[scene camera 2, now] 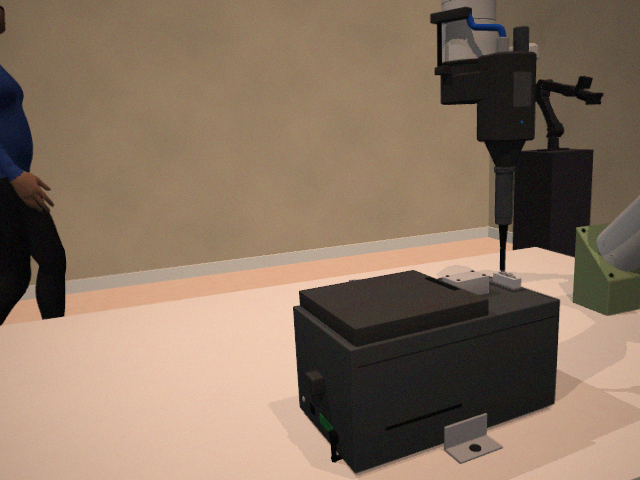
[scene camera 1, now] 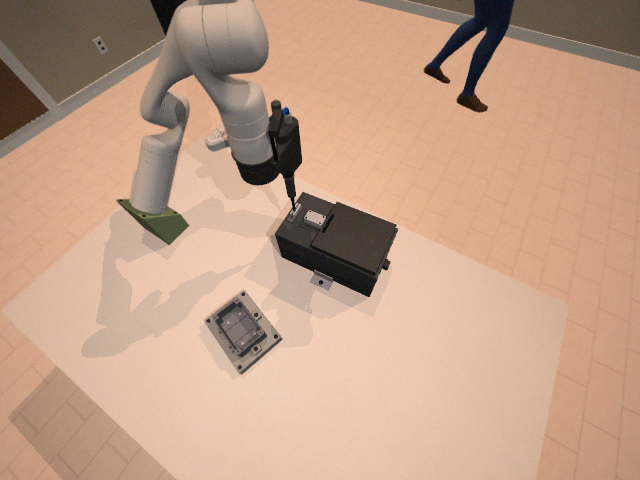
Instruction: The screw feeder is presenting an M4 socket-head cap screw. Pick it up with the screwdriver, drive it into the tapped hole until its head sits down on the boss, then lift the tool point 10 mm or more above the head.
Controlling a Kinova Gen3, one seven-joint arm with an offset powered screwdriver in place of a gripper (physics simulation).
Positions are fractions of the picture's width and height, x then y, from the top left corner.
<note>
In view: a black feeder lid (scene camera 2: 0.57, 0.65).
</note>
